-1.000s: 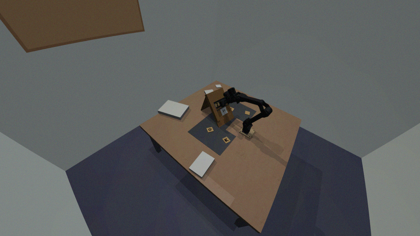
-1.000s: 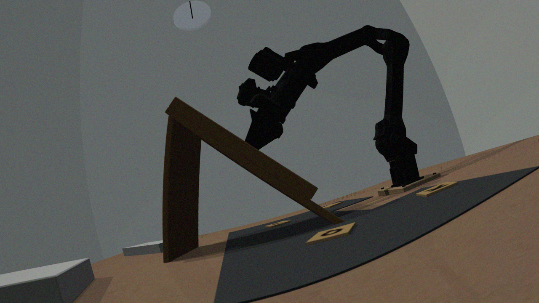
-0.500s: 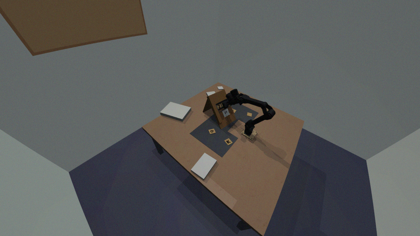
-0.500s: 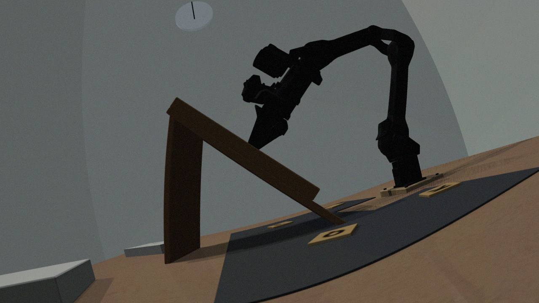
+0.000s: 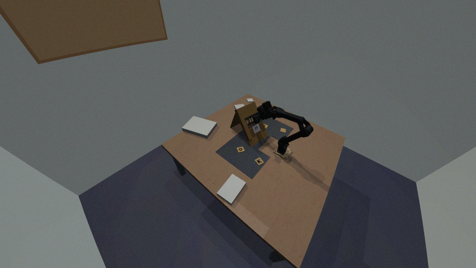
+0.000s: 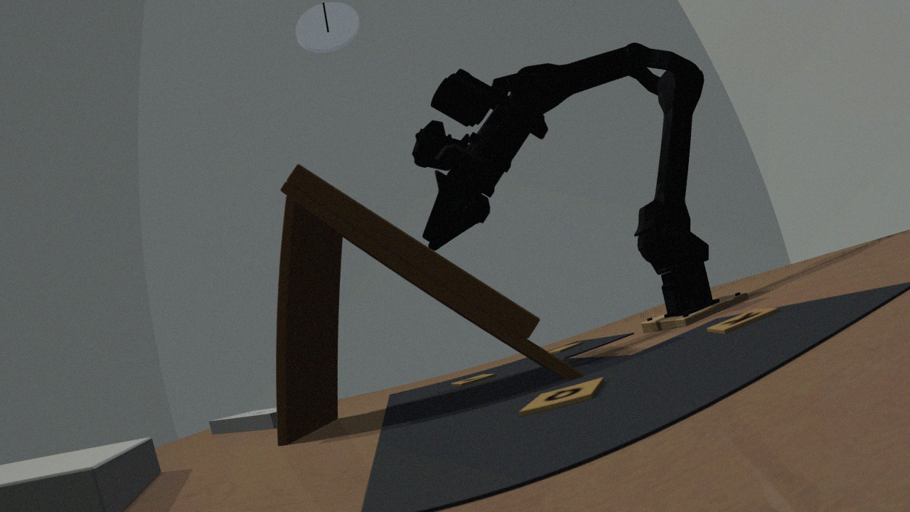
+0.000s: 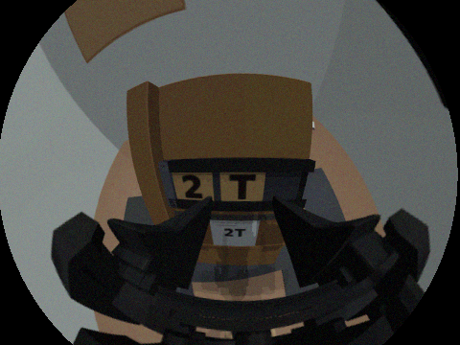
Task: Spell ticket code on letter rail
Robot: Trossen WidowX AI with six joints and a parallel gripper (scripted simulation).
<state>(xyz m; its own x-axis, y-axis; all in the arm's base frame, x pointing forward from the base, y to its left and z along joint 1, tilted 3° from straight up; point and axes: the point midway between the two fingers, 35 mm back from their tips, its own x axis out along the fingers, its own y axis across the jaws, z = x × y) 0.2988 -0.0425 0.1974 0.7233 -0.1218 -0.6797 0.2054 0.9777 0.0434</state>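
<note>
My gripper tip is 20 mm short of the tile marked T, 10 mm to the left of it and 20 mm above it. Also, from my gripper tip: tile marked 2: 40 mm ahead, 60 mm to the left, 20 mm below; then white ticket: 30 mm behind, 10 mm to the left, 90 mm below; then dark mat: 120 mm behind, 30 mm to the left, 190 mm below.
</note>
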